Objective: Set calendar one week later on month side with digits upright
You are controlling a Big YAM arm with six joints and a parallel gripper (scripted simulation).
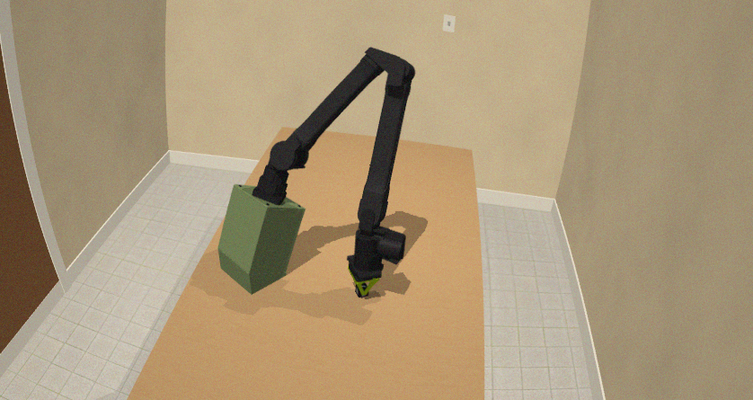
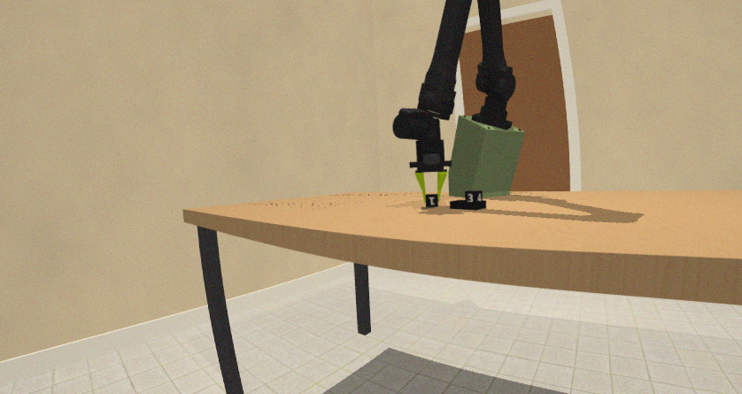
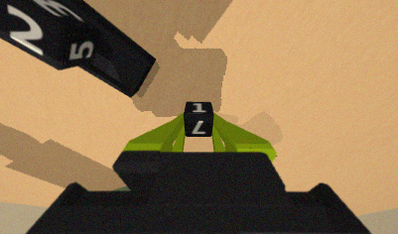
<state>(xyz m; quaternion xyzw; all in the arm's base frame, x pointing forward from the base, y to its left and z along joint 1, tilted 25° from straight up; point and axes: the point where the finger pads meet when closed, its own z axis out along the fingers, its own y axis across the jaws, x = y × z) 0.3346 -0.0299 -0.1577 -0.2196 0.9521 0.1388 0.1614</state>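
Right now my hand is 100 mm to the right of the black tray, 20 mm short of it and 10 mm above it.
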